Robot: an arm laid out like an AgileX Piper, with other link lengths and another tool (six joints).
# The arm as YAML. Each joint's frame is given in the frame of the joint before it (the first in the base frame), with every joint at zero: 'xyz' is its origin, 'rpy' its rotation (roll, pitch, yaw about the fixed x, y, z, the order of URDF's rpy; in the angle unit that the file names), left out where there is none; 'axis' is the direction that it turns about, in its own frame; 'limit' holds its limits. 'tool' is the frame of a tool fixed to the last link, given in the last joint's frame.
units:
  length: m
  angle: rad
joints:
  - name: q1
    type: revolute
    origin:
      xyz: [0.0, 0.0, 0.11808]
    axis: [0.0, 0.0, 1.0]
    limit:
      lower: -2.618
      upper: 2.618
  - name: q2
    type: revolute
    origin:
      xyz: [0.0, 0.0, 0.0]
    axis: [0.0, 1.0, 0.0]
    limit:
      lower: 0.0
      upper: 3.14
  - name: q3
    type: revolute
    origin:
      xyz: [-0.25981, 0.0, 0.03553]
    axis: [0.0, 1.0, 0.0]
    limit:
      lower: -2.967
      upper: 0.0
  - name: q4
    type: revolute
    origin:
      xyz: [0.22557, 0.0, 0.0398]
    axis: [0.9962, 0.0, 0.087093]
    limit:
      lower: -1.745
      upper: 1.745
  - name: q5
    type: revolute
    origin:
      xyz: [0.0, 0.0, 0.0]
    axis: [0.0, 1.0, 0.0]
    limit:
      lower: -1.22
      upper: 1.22
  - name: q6
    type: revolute
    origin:
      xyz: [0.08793, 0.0, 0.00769]
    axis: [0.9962, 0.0, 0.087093]
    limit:
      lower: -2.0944
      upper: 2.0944
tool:
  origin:
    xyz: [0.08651, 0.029, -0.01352]
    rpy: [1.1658, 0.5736, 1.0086]
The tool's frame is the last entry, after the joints.
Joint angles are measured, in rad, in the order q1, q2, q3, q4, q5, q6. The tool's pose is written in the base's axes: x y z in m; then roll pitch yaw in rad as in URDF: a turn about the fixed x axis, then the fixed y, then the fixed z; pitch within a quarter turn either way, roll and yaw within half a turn. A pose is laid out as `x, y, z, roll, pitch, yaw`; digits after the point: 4 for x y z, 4 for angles.
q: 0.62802, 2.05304, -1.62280, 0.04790, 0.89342, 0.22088
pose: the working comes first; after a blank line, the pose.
Where each joint sits with the arm in this pose, in the base's axes (m; each line is computed from the numbers above, not from the rounded line before):
q1: 0.0000 0.0000 0.1181
q2: 0.0000 0.0000 0.1181
q3: 0.1230 0.0893 0.3318
q4: 0.3023 0.2195 0.2739
q5: 0.3023 0.2195 0.2739
q6: 0.3238 0.2392 0.1906
the tool: 0.3146 0.2776 0.1072

0.3146, 0.2776, 0.1072, 2.7781, 0.4933, 2.4781
